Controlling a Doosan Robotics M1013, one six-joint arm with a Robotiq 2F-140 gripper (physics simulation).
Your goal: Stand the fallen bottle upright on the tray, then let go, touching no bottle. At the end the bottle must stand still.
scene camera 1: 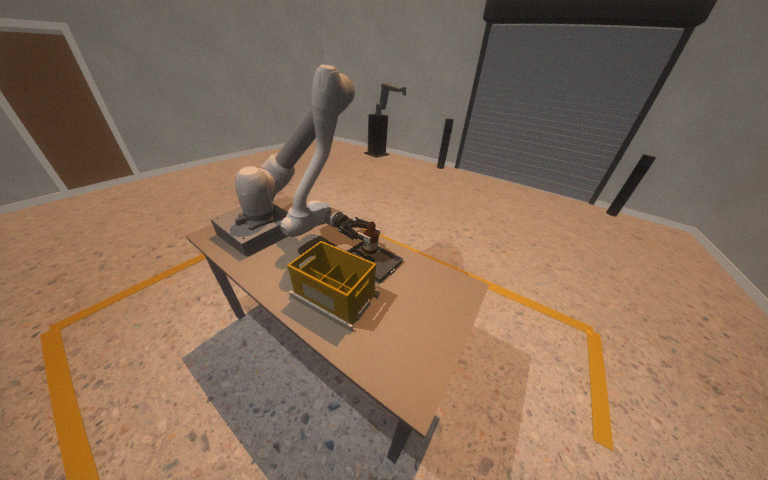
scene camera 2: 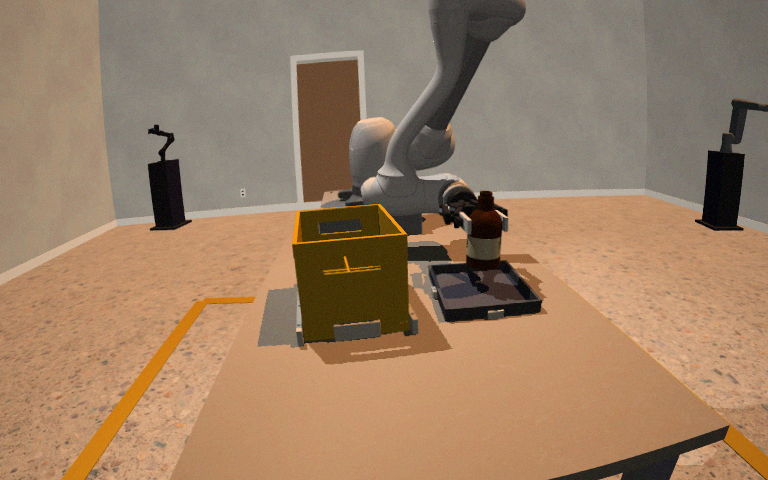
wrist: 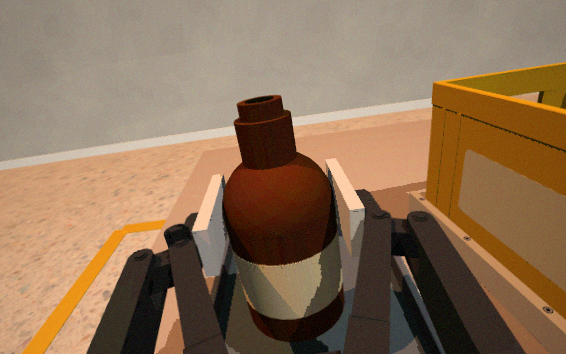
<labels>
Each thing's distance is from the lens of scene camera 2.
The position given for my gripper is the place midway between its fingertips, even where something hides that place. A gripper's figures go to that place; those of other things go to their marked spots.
my gripper (scene camera 2: pixel 488 226): 0.89 m
brown bottle (scene camera 2: pixel 483 252): 0.89 m
</labels>
